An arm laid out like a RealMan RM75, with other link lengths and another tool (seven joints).
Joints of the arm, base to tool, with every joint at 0 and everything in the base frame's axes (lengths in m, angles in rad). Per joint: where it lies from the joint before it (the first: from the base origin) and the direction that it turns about. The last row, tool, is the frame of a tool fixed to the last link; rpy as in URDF.
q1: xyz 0 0 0.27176 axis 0 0 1
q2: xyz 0 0 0 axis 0 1 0
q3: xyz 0 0 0.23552 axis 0 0 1
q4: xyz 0 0 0 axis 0 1 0
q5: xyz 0 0 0.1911 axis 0 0 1
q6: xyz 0 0 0 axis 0 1 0
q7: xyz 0 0 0.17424 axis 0 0 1
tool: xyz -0.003 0.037 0.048 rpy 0 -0.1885 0.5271
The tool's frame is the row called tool.
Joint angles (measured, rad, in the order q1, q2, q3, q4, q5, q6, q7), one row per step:
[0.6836, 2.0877, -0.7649, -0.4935, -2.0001, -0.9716, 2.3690]
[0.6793, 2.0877, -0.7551, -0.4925, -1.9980, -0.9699, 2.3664]
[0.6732, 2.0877, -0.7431, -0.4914, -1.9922, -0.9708, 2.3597]
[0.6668, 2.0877, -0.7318, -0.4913, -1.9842, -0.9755, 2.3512]
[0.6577, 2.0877, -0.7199, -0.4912, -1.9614, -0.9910, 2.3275]
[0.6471, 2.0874, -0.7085, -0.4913, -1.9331, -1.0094, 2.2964]
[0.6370, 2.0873, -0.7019, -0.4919, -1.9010, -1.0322, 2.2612]
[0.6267, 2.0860, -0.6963, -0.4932, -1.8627, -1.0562, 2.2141]
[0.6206, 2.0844, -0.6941, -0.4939, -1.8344, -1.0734, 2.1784]
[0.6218, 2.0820, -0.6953, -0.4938, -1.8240, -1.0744, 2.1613]
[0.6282, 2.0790, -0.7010, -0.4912, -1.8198, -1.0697, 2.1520]
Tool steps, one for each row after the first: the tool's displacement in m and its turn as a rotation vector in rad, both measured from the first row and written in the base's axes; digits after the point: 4 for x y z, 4 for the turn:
[0.0023, 0.0005, 0.0018, 0.0084, 0.0051, -0.0088]
[0.0045, 0.0006, 0.0041, 0.0188, 0.0133, -0.0165]
[0.0060, 0.0004, 0.0066, 0.0283, 0.0234, -0.0206]
[0.0050, -0.0009, 0.0101, 0.0407, 0.0423, -0.0123]
[0.0037, -0.0024, 0.0143, 0.0563, 0.0617, 0.0017]
[0.0007, -0.0046, 0.0182, 0.0704, 0.0809, 0.0243]
[-0.0029, -0.0065, 0.0234, 0.0915, 0.0958, 0.0572]
[-0.0059, -0.0076, 0.0274, 0.1079, 0.1040, 0.0843]
[-0.0072, -0.0067, 0.0292, 0.1169, 0.0993, 0.0985]
[-0.0089, -0.0051, 0.0293, 0.1190, 0.0904, 0.1099]

